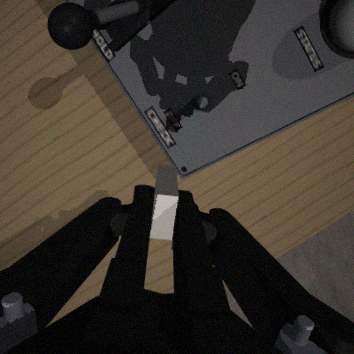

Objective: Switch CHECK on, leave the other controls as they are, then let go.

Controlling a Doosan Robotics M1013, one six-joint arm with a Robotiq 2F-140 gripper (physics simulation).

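Places are measured from the arm's base along level axes (x ahead, y left, z up), in millimetres.
Pixels of known places: gripper, fingertip midpoint: (164, 181).
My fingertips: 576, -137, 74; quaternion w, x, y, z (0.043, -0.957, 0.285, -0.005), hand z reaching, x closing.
Note:
For each thing: its top centre in the pictures, then the offset to it from my fingertips, as dx, dy, dz. "*": a spot on its surface instead. Level surfaces: height alone.
- CHECK switch at a spot on its surface: (201, 103) * +60, +46, -27
- OFF label at a spot on its surface: (173, 119) * +31, +43, -92
- CHECK label at its top centre: (159, 127) +12, +41, -99
- wooden table top at its surface level: dz -168
- lever with a black ball knob, top centre: (62, 18) -15, +159, -3
- round part with a dark rim, surface spot: (327, 37) * +187, +52, -12
- STATUS label at its top centre: (309, 48) +172, +50, -22
The CHECK switch (201, 103) is a small toggle near the corner of the grey panel (280, 95), between the OFF label (173, 119) and the ON label (237, 80). The CHECK label (160, 127) lies by the panel's edge. The toggle is in the gripper's dark shadow; its lever seems to lean toward OFF, but this is hard to tell. My gripper (164, 181) is shut and empty. Its tips show just outside the panel's corner, apart from the switch, over the wooden table top (65, 155).
A lever with a black ball knob (71, 26) juts out past the panel's edge by the HOLD label (103, 45). A round part with a dark rim (327, 37) stands at the upper right beside the STATUS label (308, 48). A grey surface (325, 260) shows beyond the table's edge.

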